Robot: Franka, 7 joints.
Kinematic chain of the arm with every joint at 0, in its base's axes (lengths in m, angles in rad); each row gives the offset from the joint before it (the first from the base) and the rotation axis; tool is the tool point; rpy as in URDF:
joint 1: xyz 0 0 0.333 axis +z
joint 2: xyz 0 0 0 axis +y
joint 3: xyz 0 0 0.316 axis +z
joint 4: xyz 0.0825 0 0 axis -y
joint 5: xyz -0.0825 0 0.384 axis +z
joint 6: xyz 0 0 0 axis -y
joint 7: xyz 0.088 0 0 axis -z
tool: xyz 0 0 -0.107 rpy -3.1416 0 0
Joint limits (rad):
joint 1: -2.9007..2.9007
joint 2: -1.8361..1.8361
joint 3: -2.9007..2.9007
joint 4: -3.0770..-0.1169
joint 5: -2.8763..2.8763
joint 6: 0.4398..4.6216
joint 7: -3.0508..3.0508
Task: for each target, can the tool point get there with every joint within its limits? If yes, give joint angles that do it. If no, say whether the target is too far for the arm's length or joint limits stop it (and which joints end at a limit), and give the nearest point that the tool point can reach.
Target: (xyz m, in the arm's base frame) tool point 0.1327 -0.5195 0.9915
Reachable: yes | joints -0.6521 0.4968 -1.3709 -0.6599 -1.6267 2.3727 -0.2928
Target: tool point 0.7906 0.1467 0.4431
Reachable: yes | joints -2.4416 -0.9809 2.2914 -1.1259 -2.3042 2.0698 2.4465
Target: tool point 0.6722 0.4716 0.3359
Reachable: yes | joints 0.7969 1.3350 -0.2846 -0.4181 -1.3772 1.7006 1.1976
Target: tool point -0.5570 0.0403 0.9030
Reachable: yes | joints -1.1114 -0.0931 -2.0608 -1.2094 -0.9299 2.6765 -0.2805
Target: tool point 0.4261 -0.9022 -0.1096
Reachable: no: too far | nearest point 0.3349 -0.7091 -0.0149 | short by 0.234 m
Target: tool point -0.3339 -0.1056 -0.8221
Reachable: no: too far | nearest point -0.3042 -0.0962 -0.3596 | short by 0.464 m
